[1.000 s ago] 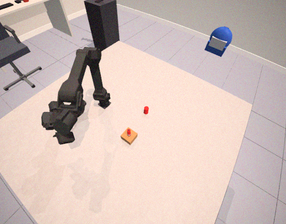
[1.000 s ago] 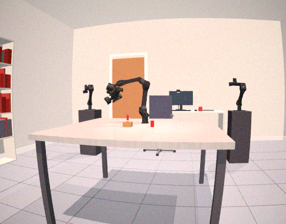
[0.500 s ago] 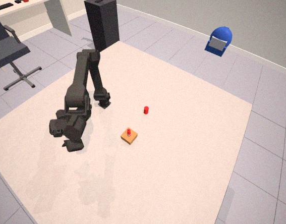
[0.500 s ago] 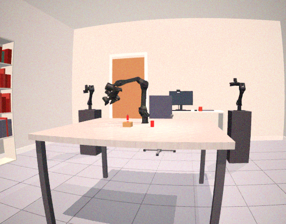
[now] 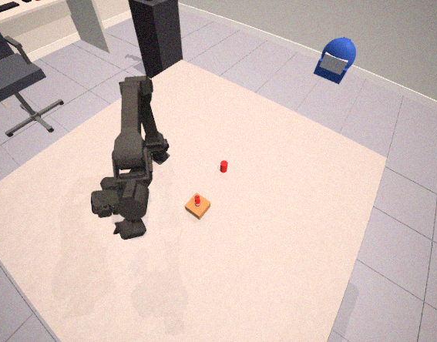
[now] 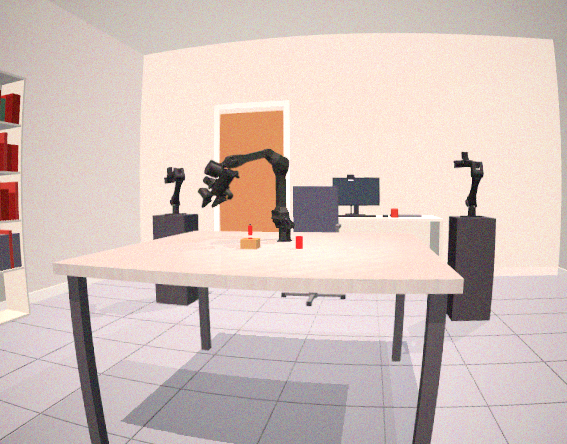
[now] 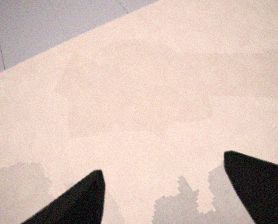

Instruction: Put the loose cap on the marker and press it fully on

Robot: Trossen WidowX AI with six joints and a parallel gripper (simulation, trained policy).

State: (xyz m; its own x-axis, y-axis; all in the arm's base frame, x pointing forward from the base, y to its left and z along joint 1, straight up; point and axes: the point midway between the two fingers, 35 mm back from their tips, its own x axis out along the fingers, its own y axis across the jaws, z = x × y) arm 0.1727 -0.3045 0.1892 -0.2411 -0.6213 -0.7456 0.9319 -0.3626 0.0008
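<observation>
The red cap is 90 mm ahead of my gripper tip, 440 mm to the left of it and 140 mm below it. From my gripper tip the other things lie so: holder block 120 mm ahead, 240 mm to the left, 140 mm below; then red marker 120 mm ahead, 240 mm to the left, 90 mm below.
</observation>
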